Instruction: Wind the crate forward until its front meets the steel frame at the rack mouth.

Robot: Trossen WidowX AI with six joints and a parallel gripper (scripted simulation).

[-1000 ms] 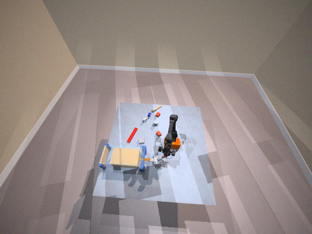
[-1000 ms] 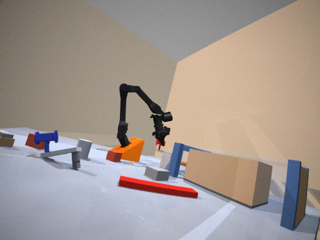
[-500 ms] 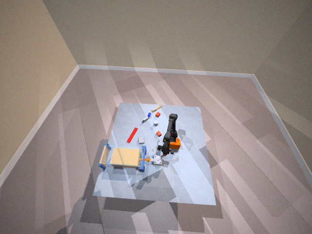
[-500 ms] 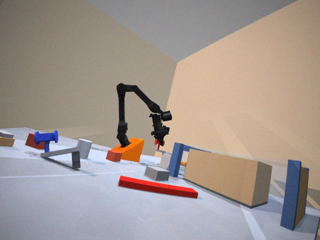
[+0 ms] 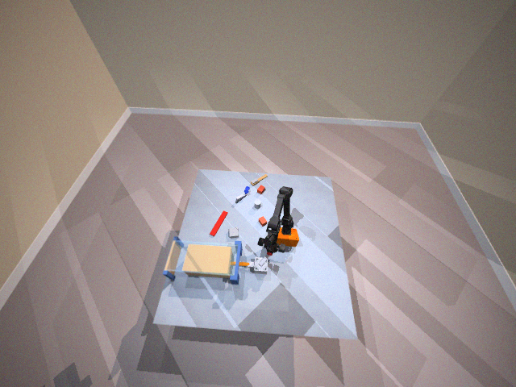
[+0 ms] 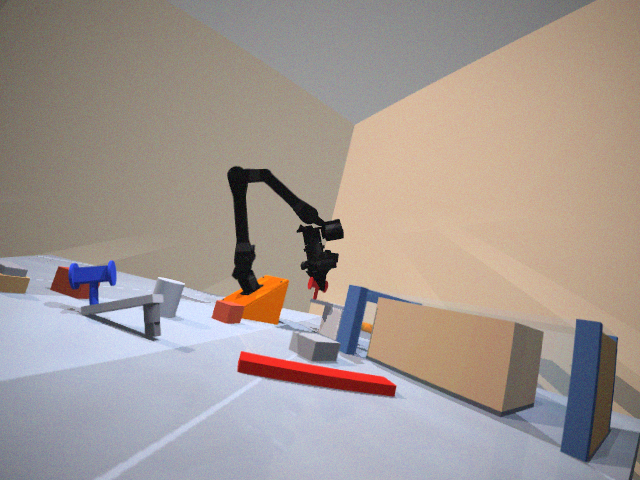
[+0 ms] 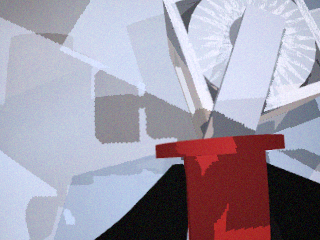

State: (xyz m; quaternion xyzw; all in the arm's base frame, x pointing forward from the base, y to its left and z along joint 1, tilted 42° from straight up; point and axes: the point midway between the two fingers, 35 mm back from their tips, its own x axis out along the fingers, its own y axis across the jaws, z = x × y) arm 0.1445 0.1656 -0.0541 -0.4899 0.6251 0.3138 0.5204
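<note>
My gripper tip is now 2 cm short of the red-knobbed winch handle, 1 cm to the right of it and 3 cm above it. From my gripper tip the other things lie so: red knob 1 cm behind, 2 cm to the right; blue frame 22 cm ahead, 5 cm to the left, 3 cm below; winch 5 cm ahead, 5 cm to the left, 10 cm below.
</note>
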